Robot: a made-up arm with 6 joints.
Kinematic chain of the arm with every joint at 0, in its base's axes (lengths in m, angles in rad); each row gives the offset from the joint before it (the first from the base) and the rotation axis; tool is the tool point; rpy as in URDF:
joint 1: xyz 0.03 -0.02 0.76 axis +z
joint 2: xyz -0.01 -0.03 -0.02 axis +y
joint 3: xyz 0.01 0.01 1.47 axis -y
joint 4: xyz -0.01 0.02 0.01 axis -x
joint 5: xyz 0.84 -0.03 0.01 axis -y
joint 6: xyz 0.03 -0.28 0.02 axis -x
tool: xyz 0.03 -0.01 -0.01 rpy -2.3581 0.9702 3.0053
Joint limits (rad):
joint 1: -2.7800..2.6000
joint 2: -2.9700..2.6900
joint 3: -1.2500..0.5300
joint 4: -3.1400..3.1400
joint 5: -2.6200..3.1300
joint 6: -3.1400..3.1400
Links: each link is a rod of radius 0.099 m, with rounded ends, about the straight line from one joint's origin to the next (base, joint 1, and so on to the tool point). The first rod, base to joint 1, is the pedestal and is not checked.
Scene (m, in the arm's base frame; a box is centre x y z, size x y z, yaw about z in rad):
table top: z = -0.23
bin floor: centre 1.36 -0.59 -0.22 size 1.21 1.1 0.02 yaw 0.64
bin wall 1: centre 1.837 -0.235 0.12 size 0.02 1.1 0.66 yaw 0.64
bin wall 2: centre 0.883 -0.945 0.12 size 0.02 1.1 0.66 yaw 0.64
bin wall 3: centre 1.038 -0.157 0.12 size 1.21 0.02 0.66 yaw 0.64
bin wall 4: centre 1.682 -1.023 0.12 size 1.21 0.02 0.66 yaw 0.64
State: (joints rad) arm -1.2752 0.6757 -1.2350 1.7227 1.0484 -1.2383
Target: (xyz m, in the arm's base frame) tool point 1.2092 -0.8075 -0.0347
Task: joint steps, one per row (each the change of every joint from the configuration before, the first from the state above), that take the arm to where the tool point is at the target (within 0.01 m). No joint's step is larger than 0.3 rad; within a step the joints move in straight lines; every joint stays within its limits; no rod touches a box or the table.
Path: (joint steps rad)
1: 0.1990 0.0727 0.1768 0.0182 -0.0015 0.0033
2: 0.1991 0.0728 0.1767 0.0181 -0.0015 0.0034
3: 0.1990 0.0727 0.1768 0.0182 -0.0015 0.0033
4: 0.0042 0.2907 0.1138 -0.0195 -0.0112 0.0037
5: 0.0041 0.2906 0.1139 -0.0194 -0.0111 0.0036

